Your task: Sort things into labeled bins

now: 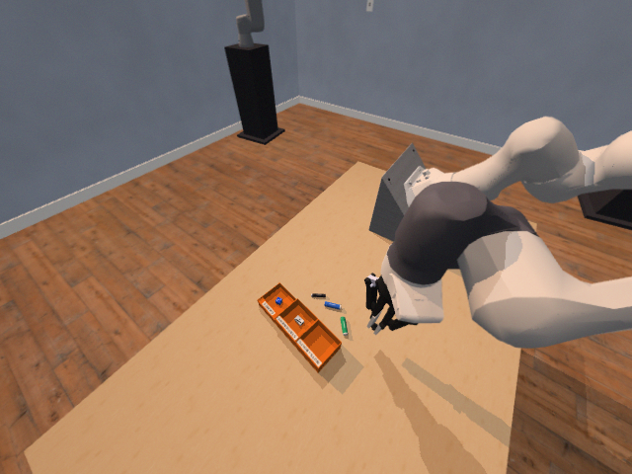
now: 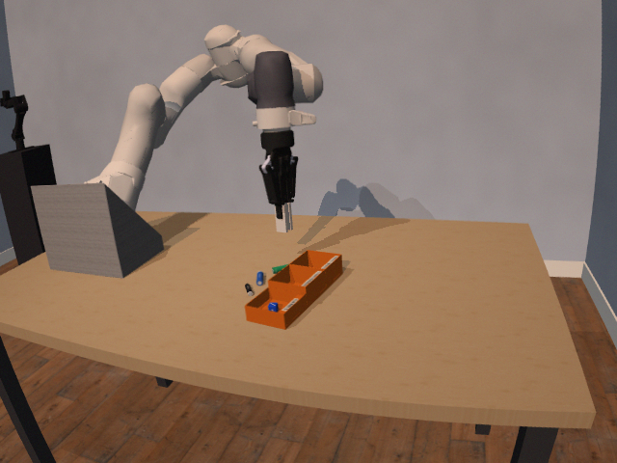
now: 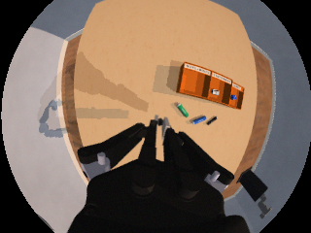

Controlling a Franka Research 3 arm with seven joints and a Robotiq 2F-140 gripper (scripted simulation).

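Right now my hand is 6 cm short of the white piece, 19 cm to the left of it and 9 cm above it. The rest, counted from my hand: black piece 3 cm below; then green battery 1 cm ahead, 7 cm to the right, 10 cm below; then blue cylinder 3 cm behind, 13 cm to the right, 10 cm below.
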